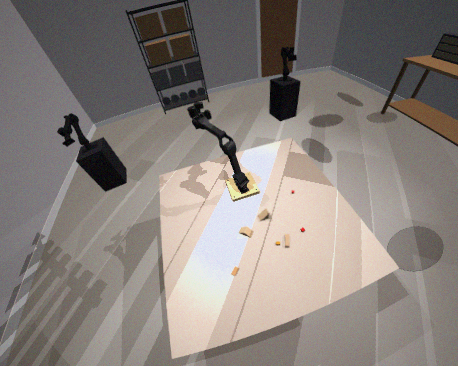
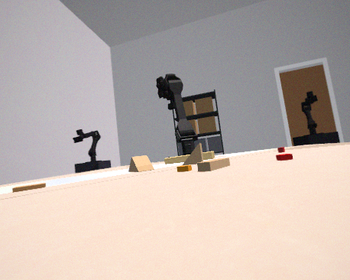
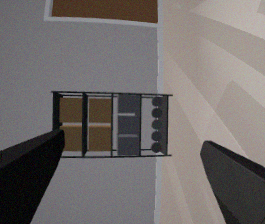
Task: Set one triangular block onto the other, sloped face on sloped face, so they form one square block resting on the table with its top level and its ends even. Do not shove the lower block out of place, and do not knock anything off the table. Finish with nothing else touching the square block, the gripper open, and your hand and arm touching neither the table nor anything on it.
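Right now the triangular block is 820 mm ahead of my gripper tip, 430 mm below it and 80 mm to the right of it. From my gripper tip the other things lie so: flat tan bar 990 mm ahead, 440 mm below, 110 mm to the left; then small orange block 970 mm ahead, 450 mm below, 60 mm to the left.
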